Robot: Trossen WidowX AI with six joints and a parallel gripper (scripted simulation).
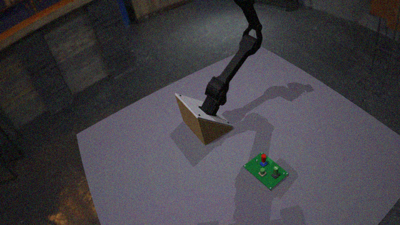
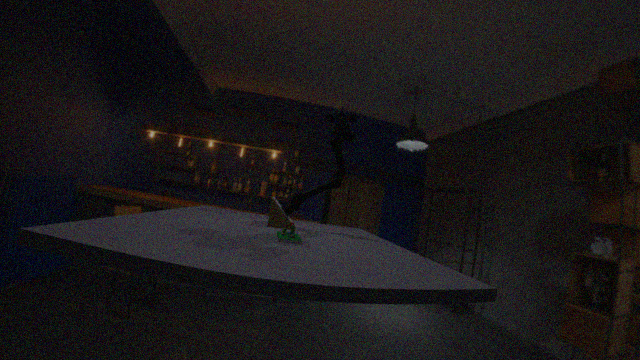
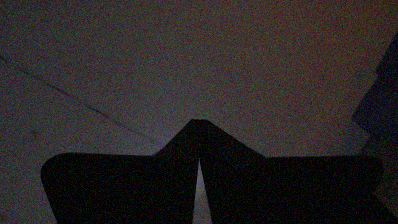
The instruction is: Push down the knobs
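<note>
Right now the red knob is 300 mm ahead of my gripper tip, 260 mm to the right of it and 750 mm below it. Also, from my gripper tip: green knob (380 mm ahead, 260 mm to the right, 750 mm below).
</note>
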